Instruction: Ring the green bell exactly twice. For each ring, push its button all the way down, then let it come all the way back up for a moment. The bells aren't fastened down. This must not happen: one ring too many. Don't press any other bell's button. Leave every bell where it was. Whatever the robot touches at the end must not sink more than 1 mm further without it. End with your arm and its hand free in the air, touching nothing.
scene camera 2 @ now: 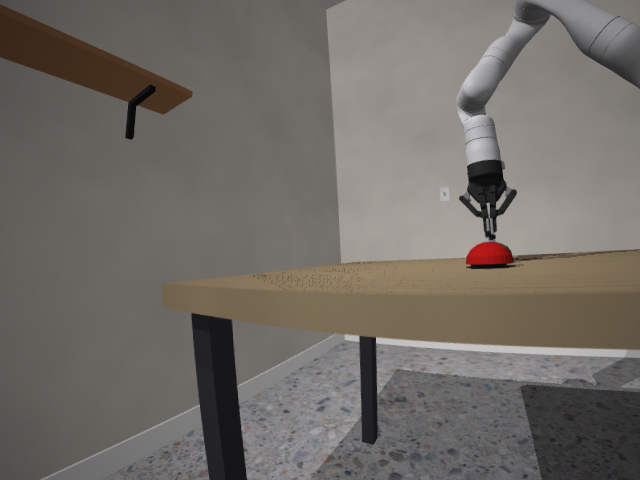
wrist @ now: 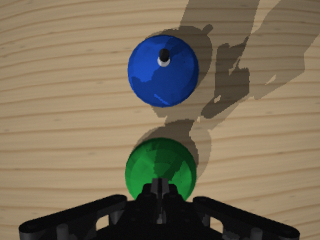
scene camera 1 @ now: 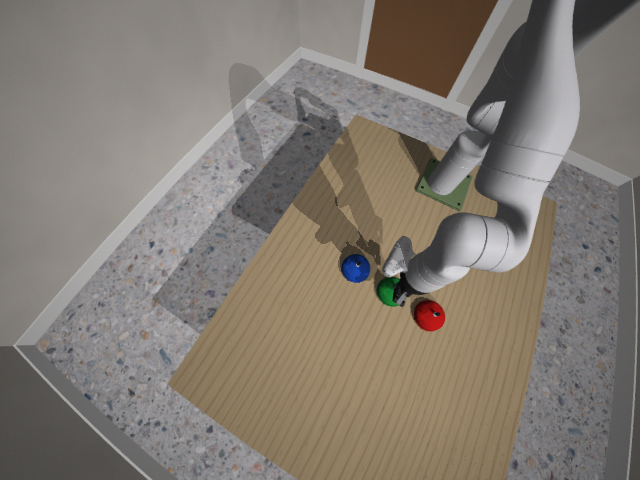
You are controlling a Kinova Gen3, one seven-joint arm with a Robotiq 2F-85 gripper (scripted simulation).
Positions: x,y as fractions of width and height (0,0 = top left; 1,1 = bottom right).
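Scene camera 1 shows a red bell (0.67,0.66). Scene camera 2 shows the bell (0.76,0.53) too. In the wrist view the bell is out of frame.
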